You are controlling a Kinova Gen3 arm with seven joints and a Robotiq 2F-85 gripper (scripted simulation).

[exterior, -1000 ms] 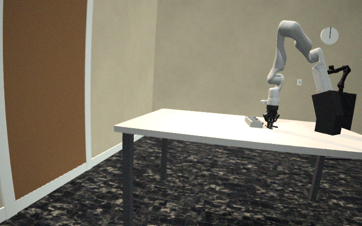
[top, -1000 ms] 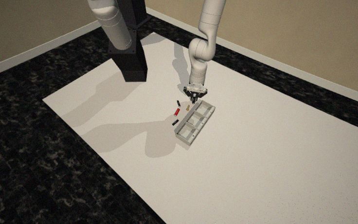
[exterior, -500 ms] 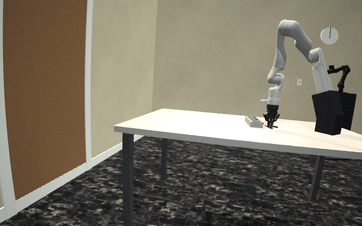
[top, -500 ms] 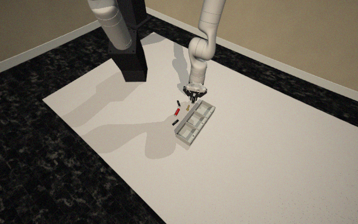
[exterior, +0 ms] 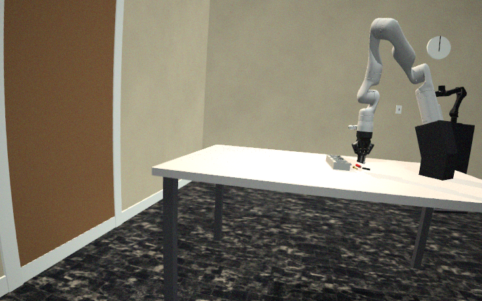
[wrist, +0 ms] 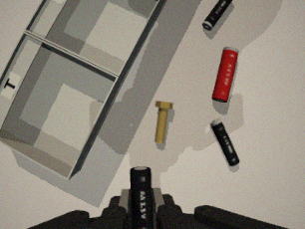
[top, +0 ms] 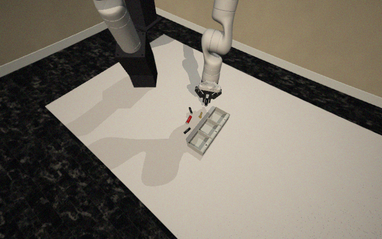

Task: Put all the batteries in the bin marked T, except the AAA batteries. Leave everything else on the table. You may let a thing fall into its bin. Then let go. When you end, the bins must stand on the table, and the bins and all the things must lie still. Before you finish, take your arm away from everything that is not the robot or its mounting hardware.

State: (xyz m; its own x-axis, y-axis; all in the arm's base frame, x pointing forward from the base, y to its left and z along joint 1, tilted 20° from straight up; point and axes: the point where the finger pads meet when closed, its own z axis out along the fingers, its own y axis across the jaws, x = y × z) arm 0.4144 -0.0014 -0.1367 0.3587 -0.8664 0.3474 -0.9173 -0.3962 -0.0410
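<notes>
Right now my hand is 120 mm to the left of the red battery, 60 mm above it and 40 mm past it. Also, from my hand: yellow piece (60 mm to the right, 60 mm below); black battery (180 mm to the right, 60 mm below, 10 mm behind); tray (120 mm to the right, 80 mm ahead, 50 mm below).
</notes>
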